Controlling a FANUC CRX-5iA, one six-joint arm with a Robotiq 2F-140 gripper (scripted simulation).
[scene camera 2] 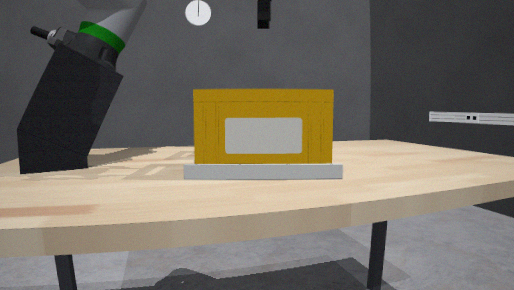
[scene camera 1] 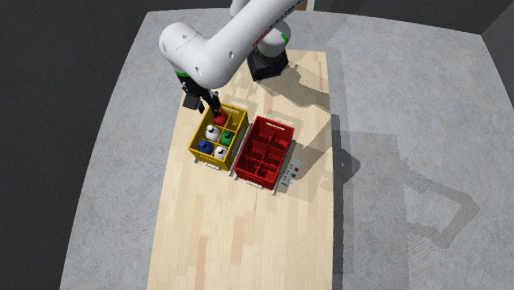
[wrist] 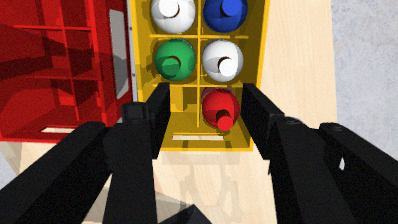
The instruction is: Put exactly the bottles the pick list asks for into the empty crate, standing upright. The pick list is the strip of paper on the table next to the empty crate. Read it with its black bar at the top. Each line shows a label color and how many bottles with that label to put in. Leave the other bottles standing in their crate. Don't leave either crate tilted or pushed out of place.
Labels:
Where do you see a white bottle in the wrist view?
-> At 219, 57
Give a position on a red bottle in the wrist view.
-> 220, 107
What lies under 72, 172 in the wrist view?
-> My gripper.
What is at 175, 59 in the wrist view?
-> A green bottle.

